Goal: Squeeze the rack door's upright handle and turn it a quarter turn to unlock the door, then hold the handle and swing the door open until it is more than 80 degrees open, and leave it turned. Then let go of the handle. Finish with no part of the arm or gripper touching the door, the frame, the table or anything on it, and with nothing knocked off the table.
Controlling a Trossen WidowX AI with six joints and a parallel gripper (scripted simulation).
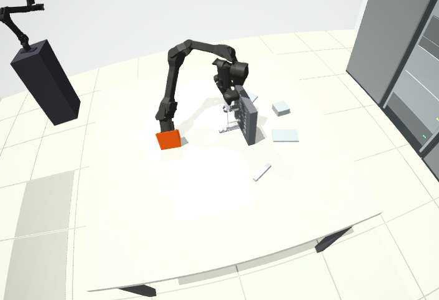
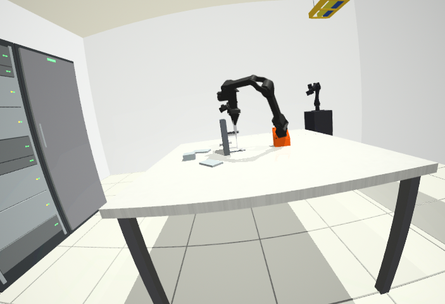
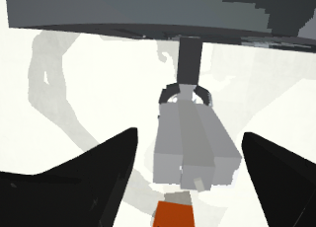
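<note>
Now: the upright handle 10 mm behind my gripper tip and 50 mm below it. Round my gripper tip: flat grey plate: 250 mm ahead, 150 mm to the right, 170 mm below.
</note>
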